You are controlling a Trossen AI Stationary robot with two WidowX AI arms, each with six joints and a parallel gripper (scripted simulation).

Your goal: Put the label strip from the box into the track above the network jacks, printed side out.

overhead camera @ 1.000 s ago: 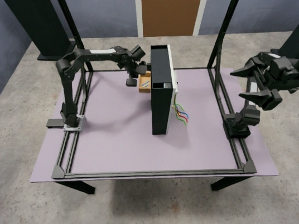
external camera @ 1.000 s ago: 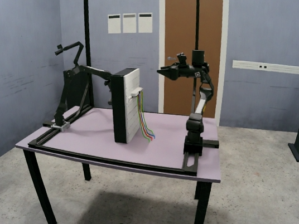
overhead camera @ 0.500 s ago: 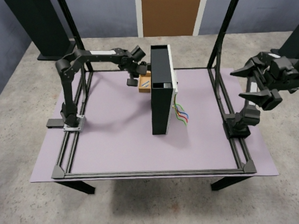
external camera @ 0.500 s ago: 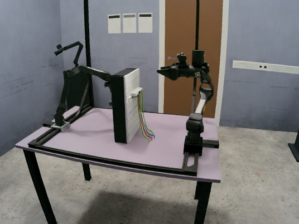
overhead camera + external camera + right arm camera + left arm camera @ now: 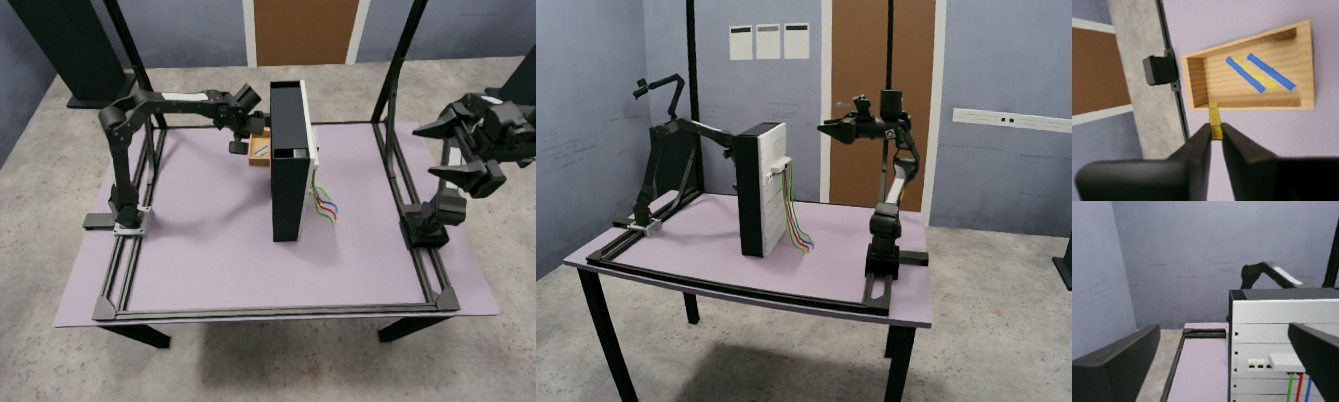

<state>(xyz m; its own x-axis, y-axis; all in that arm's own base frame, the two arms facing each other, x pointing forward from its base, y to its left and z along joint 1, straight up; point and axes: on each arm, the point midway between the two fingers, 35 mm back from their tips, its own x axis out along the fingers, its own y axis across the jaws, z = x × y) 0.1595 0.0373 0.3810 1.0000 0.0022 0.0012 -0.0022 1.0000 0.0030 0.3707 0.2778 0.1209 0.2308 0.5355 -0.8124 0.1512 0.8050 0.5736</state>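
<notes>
The yellow label strip is 3 cm behind my right hand, 1 cm to the left of it and 4 cm below it. The rest, counted from my right hand: white jack panel 21 cm ahead, 18 cm to the left, 5 cm above.
</notes>
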